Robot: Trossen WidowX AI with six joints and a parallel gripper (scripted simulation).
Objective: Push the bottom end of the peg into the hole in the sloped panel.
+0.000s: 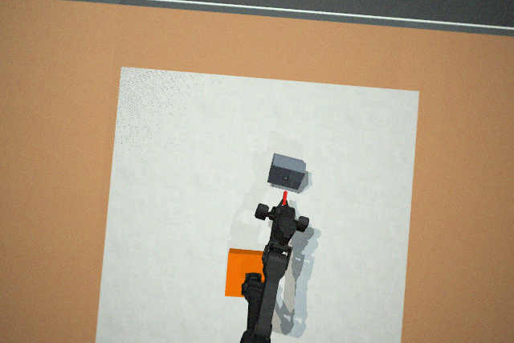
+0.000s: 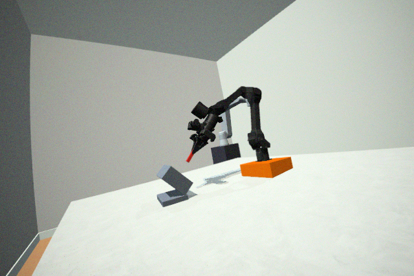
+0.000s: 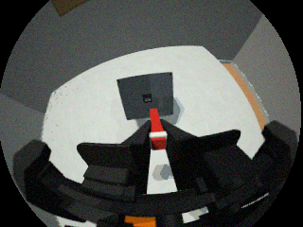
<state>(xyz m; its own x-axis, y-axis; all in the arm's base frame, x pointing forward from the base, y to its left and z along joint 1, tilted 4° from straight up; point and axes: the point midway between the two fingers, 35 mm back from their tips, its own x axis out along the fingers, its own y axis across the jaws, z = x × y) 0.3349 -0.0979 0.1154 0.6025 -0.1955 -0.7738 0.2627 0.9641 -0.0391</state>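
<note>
Now: the grey sloped panel 10 cm ahead of my gripper tip, 8 cm below it and 1 cm to the right of it. Round my gripper tip: red peg (1 cm behind, 1 cm above).
</note>
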